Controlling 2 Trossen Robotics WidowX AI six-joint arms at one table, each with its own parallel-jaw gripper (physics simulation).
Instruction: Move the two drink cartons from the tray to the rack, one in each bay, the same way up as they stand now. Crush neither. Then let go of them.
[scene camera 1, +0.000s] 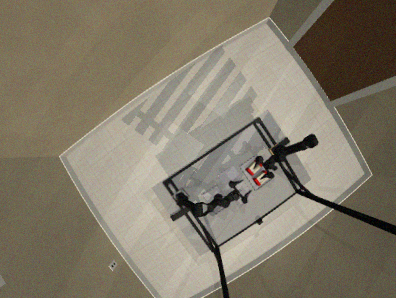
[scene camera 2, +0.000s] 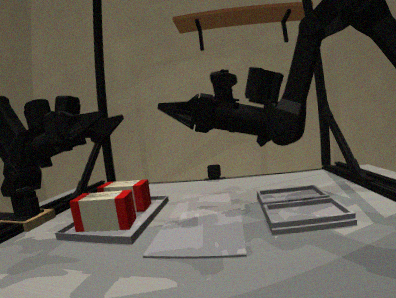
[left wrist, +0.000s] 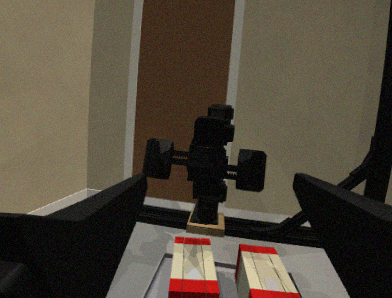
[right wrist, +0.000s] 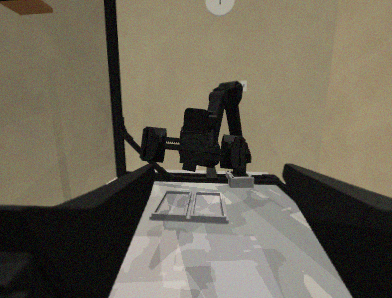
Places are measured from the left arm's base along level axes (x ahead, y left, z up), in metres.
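Where they show: left gripper, between the fingertips: (scene camera 1: 247, 185) (scene camera 2: 162, 106) (left wrist: 219, 180) (right wrist: 195, 142); right gripper, between the fingertips: (scene camera 1: 256, 174) (scene camera 2: 113, 115) (left wrist: 200, 160) (right wrist: 217, 169); left arm's base, origin of its link: (scene camera 1: 180, 196) (right wrist: 239, 174); right arm's base, origin of its link: (scene camera 1: 276, 151) (scene camera 2: 27, 214) (left wrist: 206, 218).
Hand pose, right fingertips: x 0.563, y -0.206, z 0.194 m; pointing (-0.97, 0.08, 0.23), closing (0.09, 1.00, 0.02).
Each offset is from my right fingertips to the top centre of the thing. "spot": to the spot under its first point.
Two drink cartons, cream with red ends, rest side by side on the grey tray @[spot: dy +0.068, dx +0.045, dz -0.228 m] (scene camera 2: 95, 238): the nearer carton @[dy -0.004, dx +0.052, dz -0.163 m] (scene camera 1: 254, 167) (scene camera 2: 100, 212) (left wrist: 194, 262) and the farther carton @[dy -0.114, dx +0.044, dz -0.163 m] (scene camera 1: 261, 178) (scene camera 2: 141, 196) (left wrist: 265, 270), cream tops up. The grey rack @[dy -0.014, dx -0.365, dz -0.218 m] (scene camera 2: 315, 226) (right wrist: 189, 218) has two bays, both empty, and lies at the right in scene camera 2. My left gripper (scene camera 1: 239, 192) (scene camera 2: 160, 106) (right wrist: 195, 142) is open and empty, high above the table's middle. My right gripper (scene camera 1: 262, 170) (scene camera 2: 121, 117) (left wrist: 200, 160) is open and empty, above the cartons and apart from them.
A thin pale panel (scene camera 2: 220, 240) lies between tray and rack. Black frame posts (scene camera 2: 100, 75) stand around the table. A small black box @[spot: dy -0.394, dx -0.198, dz -0.201 m] (scene camera 1: 259, 220) (scene camera 2: 213, 171) is at the table's back edge in scene camera 2. A wooden shelf (scene camera 2: 240, 17) is on the wall.
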